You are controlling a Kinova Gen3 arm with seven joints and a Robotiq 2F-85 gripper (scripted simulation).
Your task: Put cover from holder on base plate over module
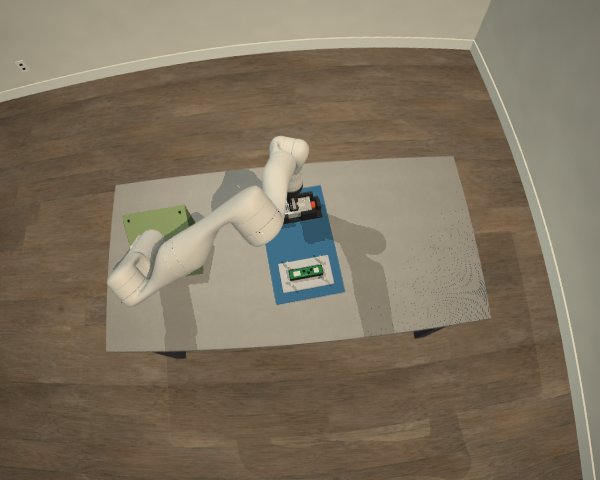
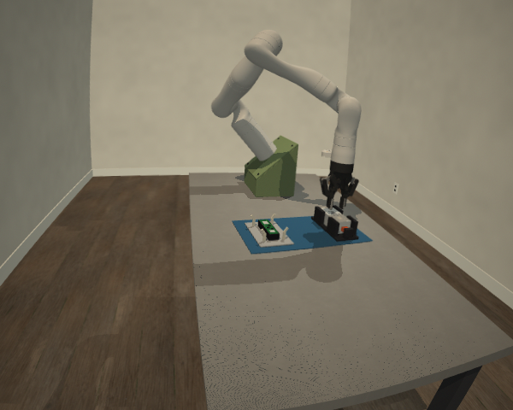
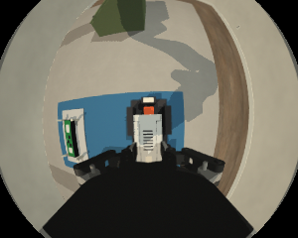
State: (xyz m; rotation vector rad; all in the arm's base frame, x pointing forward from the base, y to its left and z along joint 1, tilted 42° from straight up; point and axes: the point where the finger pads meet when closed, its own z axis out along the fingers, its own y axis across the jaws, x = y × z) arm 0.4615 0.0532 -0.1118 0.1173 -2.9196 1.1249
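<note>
Right now the white cover is 60 mm below my hand.
</note>
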